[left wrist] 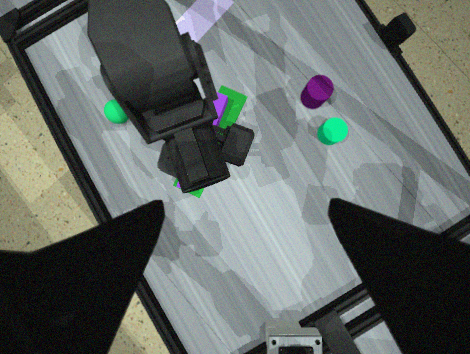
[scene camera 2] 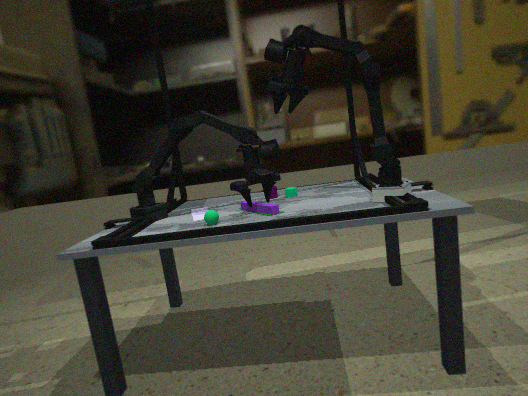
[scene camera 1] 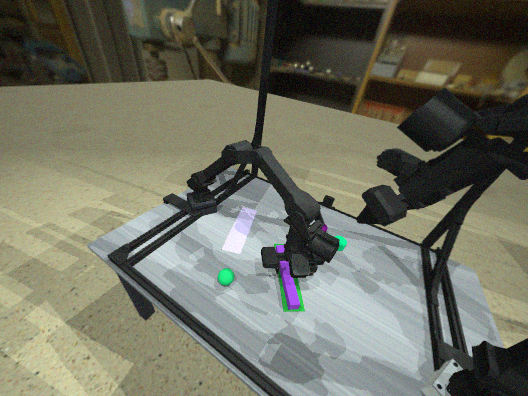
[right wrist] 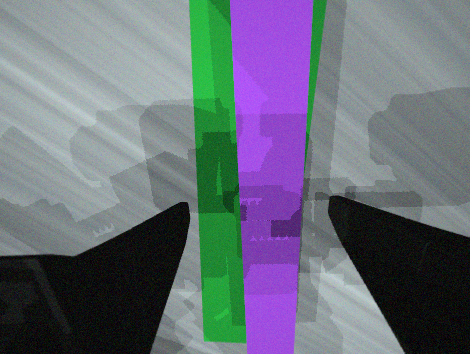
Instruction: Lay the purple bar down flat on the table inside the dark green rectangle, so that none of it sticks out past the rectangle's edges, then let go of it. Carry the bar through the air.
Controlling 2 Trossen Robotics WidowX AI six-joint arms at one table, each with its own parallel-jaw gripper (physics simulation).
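The purple bar lies along the green rectangle. In the right wrist view green shows along the bar's left side; on the right it narrows and vanishes beneath the bar's lower half. Whether an edge sticks out there is unclear. My right gripper is open and empty, low over the bar, one finger on each side without touching. The arm hides part of the bar in scene camera 1. My left gripper is open and empty, high above the table.
A green ball lies left of the bar. A green cylinder and a dark purple cylinder stand on the other side. A pale lilac rectangle is marked on the table.
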